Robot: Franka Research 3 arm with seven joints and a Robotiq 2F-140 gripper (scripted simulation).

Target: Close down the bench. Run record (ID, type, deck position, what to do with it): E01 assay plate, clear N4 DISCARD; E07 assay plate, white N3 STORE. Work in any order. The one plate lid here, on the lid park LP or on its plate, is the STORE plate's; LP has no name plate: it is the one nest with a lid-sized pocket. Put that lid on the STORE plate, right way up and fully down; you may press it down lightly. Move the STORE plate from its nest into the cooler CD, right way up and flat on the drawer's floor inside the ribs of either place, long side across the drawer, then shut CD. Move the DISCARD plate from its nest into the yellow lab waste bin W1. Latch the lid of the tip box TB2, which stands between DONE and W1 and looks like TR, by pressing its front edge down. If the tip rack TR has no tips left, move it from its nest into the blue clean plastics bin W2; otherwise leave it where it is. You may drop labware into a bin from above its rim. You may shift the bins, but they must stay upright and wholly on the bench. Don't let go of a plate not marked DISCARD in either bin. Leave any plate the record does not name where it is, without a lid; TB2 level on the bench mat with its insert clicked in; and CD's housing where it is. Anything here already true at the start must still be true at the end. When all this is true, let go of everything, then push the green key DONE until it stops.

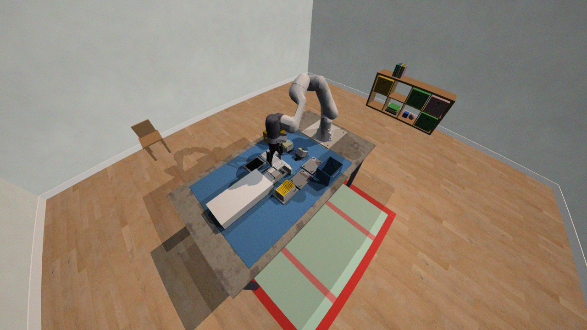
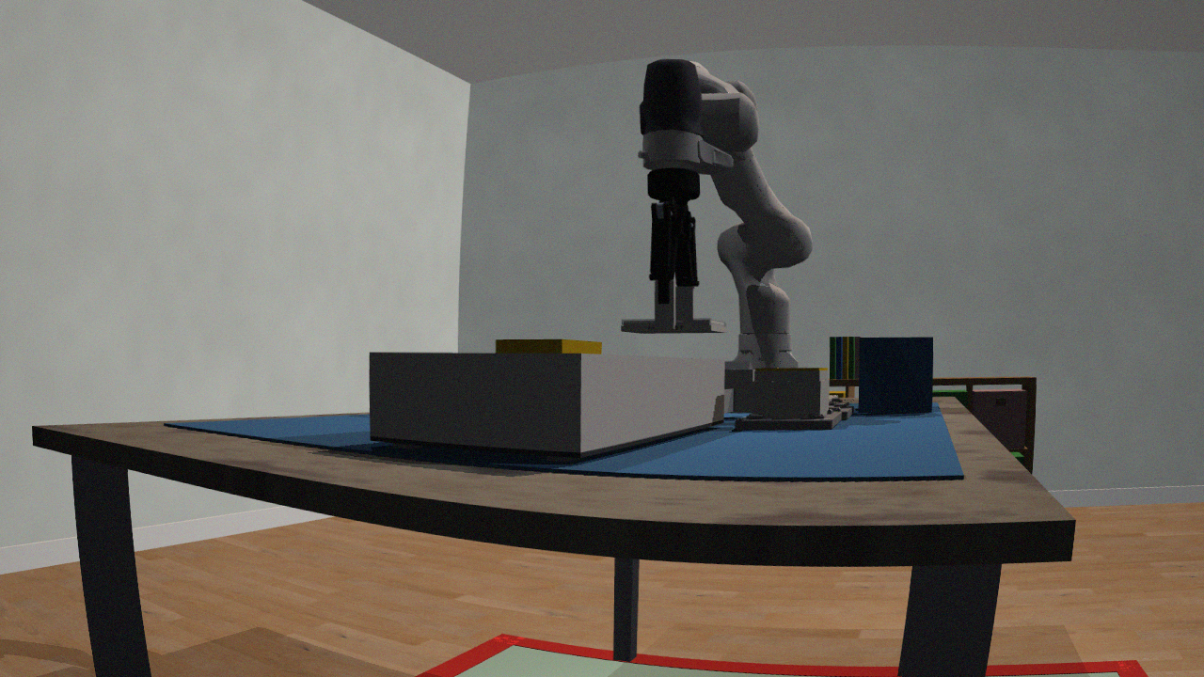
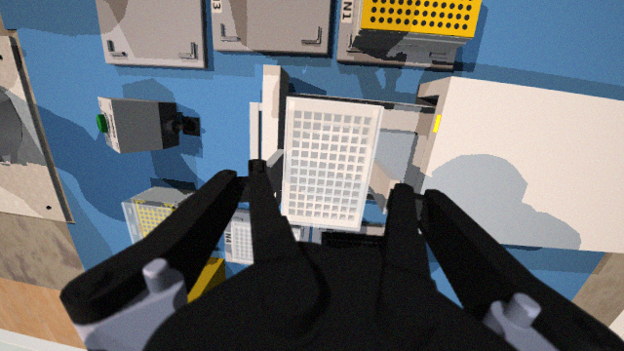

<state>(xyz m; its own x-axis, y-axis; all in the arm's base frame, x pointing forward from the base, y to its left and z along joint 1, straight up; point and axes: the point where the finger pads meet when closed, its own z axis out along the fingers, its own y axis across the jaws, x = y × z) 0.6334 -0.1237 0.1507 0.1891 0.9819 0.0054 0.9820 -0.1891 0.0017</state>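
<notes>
Right now the cooler drawer is 12 cm below my hand and 4 cm ahead of it. From my hand the other things lie so: plate lid: 1 cm below; then tip rack TR: 16 cm to the left, 11 cm ahead, 10 cm below; then white plate: 2 cm below.
</notes>
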